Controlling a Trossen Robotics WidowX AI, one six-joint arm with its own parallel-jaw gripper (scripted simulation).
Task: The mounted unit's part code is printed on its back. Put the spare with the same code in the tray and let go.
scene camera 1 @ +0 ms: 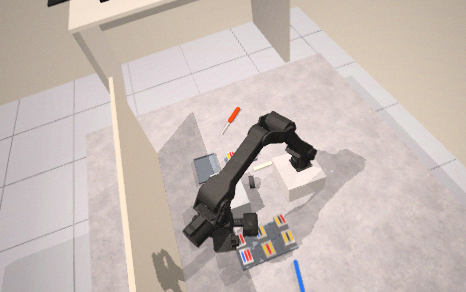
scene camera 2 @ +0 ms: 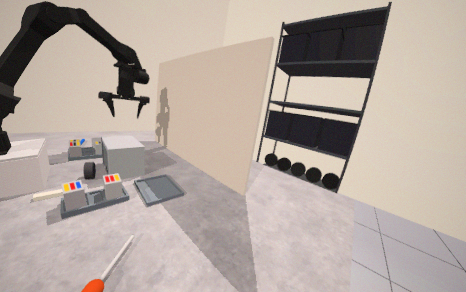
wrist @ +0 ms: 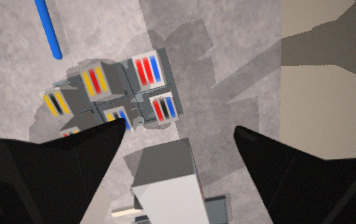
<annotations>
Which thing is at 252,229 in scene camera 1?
My gripper.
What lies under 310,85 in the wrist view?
A tall beige panel.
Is my gripper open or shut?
Open.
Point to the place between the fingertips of my gripper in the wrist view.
181,127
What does my gripper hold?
Nothing.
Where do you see a white block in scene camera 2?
At 121,154
</annotations>
